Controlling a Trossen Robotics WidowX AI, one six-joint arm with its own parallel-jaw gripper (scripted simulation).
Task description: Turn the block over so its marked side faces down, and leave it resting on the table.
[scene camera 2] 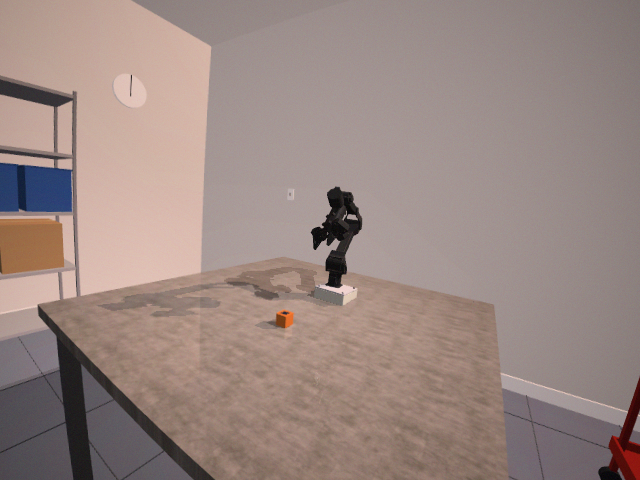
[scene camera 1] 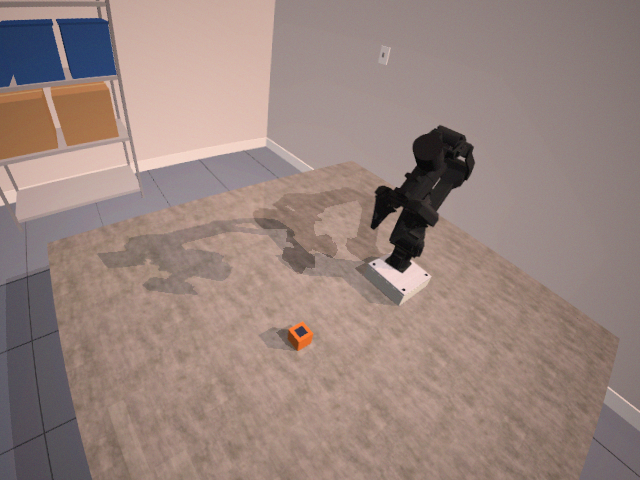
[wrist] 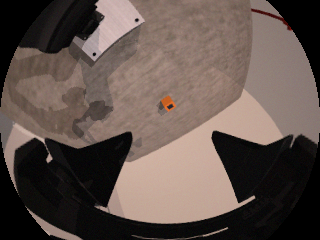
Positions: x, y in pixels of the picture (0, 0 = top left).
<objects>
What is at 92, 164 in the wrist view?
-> The gripper.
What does the gripper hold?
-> Nothing.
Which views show the gripper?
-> Scene camera 2, scene camera 1 and the wrist view: all of them.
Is the gripper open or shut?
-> Open.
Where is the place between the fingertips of the gripper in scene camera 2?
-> At 320, 247
</objects>
